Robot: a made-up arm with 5 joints.
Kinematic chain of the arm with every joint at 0, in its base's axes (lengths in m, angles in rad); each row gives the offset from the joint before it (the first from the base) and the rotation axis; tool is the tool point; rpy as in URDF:
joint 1: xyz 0 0 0.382 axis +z
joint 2: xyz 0 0 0 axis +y
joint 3: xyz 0.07 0 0.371 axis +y
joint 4: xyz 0.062 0 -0.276 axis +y
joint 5: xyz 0.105 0 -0.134 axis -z
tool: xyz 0 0 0 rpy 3.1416 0 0
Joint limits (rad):
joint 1: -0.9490..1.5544
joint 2: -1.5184..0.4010
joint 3: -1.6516..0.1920
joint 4: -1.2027..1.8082
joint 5: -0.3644..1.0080
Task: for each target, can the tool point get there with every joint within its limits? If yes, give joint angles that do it. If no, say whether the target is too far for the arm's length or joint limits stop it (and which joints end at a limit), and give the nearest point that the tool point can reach.
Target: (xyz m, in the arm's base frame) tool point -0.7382 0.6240 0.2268
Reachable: no: too far | nearest point -0.4567 0.3860 0.6911 | short by 0.593 m
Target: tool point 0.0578 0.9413 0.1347
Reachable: no: too far | nearest point 0.0349 0.5680 0.4209 | short by 0.471 m
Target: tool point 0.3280 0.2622 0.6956
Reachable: yes | joints 0.6743 -0.2185 -0.7768 -0.1147 0.8279
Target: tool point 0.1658 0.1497 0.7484
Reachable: yes | joints 0.7342 -0.6891 -0.4024 -0.5002 0.8153
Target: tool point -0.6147 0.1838 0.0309
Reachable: no: joint limits stop it (at a limit: joint 3, joint 4) | nearest point -0.0840 0.0251 0.3340 | short by 0.631 m
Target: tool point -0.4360 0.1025 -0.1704
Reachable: no: joint limits stop it (at a limit: joint 1, joint 2) | nearest point 0.0025 0.1502 0.2470 | short by 0.607 m
